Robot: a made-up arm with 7 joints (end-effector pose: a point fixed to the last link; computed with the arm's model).
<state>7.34 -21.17 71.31 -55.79 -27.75 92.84 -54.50</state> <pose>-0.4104 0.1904 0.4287 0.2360 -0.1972 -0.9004 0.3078</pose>
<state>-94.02 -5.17 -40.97 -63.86 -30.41 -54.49 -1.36</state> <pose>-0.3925 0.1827 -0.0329 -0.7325 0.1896 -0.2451 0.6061</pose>
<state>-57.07 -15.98 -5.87 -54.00 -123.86 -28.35 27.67</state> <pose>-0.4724 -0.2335 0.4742 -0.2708 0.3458 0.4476 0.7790</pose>
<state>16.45 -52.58 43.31 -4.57 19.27 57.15 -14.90</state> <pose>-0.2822 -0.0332 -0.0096 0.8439 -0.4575 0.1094 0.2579</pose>
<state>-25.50 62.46 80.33 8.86 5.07 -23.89 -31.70</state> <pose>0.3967 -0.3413 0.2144 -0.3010 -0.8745 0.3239 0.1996</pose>
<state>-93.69 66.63 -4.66 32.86 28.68 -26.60 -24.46</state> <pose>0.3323 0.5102 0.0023 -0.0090 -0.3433 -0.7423 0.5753</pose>
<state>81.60 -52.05 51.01 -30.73 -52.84 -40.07 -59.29</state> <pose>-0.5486 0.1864 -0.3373 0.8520 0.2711 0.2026 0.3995</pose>
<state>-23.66 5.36 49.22 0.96 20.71 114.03 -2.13</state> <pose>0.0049 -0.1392 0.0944 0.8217 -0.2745 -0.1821 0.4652</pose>
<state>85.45 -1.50 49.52 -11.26 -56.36 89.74 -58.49</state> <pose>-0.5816 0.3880 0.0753 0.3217 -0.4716 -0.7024 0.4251</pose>
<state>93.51 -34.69 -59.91 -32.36 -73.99 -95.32 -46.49</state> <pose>0.0873 -0.3338 0.1972 -0.0535 0.6291 0.3647 0.6844</pose>
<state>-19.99 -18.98 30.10 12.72 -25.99 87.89 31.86</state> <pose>-0.2684 -0.2095 0.2122 0.9304 -0.2928 -0.0829 0.2042</pose>
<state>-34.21 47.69 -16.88 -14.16 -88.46 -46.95 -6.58</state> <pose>0.0770 -0.5577 0.0955 -0.5041 -0.6478 0.2625 0.5073</pose>
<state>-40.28 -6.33 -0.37 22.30 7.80 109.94 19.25</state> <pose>0.0345 -0.0830 0.0202 0.8675 -0.4837 0.0897 0.0736</pose>
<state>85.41 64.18 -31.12 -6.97 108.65 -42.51 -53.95</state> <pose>0.1448 0.8450 0.6069 -0.6672 0.4502 0.4589 0.3762</pose>
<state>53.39 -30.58 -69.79 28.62 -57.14 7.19 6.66</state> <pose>-0.3348 -0.3306 0.3315 0.4914 0.1649 0.5535 0.6519</pose>
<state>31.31 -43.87 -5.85 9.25 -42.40 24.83 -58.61</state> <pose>-0.3826 -0.1359 -0.1641 0.8242 0.1098 -0.0035 0.5556</pose>
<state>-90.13 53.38 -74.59 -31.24 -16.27 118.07 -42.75</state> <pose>0.1453 0.3753 -0.0324 -0.8503 -0.0041 0.4736 0.2295</pose>
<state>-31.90 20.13 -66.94 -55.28 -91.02 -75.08 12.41</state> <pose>-0.1986 0.0957 -0.2322 -0.3786 -0.2744 -0.4059 0.7853</pose>
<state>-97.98 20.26 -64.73 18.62 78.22 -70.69 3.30</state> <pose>0.4557 -0.3356 -0.2928 0.1748 -0.0051 0.9599 0.2191</pose>
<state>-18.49 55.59 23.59 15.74 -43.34 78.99 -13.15</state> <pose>0.2045 -0.3145 0.3789 0.5685 0.5411 -0.2050 0.5849</pose>
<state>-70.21 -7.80 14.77 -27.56 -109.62 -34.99 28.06</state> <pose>-0.3029 -0.5630 0.1776 -0.2420 0.0996 0.6295 0.7316</pose>
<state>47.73 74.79 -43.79 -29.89 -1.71 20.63 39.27</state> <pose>0.1460 -0.1033 0.6028 0.6833 0.4322 0.5530 0.2012</pose>
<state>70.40 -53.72 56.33 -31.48 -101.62 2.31 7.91</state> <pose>-0.7306 0.3677 0.1083 -0.9038 0.2692 0.0761 0.3238</pose>
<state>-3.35 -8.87 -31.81 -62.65 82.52 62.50 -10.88</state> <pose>-0.1896 -0.3211 0.2709 0.0820 -0.7496 0.5311 0.3865</pose>
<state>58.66 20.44 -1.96 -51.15 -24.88 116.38 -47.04</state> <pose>-0.2153 -0.0479 0.1512 0.3440 -0.8217 -0.1764 0.4188</pose>
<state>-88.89 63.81 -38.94 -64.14 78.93 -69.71 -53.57</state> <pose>0.5362 -0.1520 -0.3906 0.4955 0.2096 0.7240 0.4317</pose>
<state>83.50 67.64 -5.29 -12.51 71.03 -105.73 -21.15</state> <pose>0.3732 0.6487 0.5514 -0.3486 0.8652 -0.3209 0.1643</pose>
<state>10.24 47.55 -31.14 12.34 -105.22 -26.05 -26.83</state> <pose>0.0747 -0.4613 0.6368 0.4881 0.7525 -0.4371 0.0671</pose>
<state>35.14 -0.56 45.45 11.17 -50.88 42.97 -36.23</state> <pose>-0.4858 -0.0960 0.5282 0.6891 0.2691 -0.5237 0.4224</pose>
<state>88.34 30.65 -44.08 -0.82 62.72 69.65 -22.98</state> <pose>0.0126 0.4603 0.5330 0.0578 0.1764 0.8885 0.4197</pose>
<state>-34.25 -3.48 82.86 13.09 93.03 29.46 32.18</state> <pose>0.1201 -0.2364 -0.1444 -0.8444 0.2200 -0.3818 0.3046</pose>
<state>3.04 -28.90 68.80 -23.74 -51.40 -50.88 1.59</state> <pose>-0.5641 -0.1968 0.4282 -0.7976 -0.0504 0.1374 0.5851</pose>
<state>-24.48 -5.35 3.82 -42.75 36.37 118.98 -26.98</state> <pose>0.0559 -0.2595 0.0588 0.5230 -0.7690 -0.2035 0.3062</pose>
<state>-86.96 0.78 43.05 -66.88 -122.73 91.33 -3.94</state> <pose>0.3755 -0.2919 0.3288 -0.0939 0.5456 -0.8128 0.1811</pose>
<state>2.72 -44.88 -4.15 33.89 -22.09 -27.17 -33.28</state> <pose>-0.1226 -0.3208 -0.1049 0.6770 0.5196 0.4565 0.2515</pose>
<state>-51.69 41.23 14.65 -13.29 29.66 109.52 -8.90</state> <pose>0.2510 -0.0215 -0.0253 0.9510 -0.1902 -0.0060 0.2438</pose>
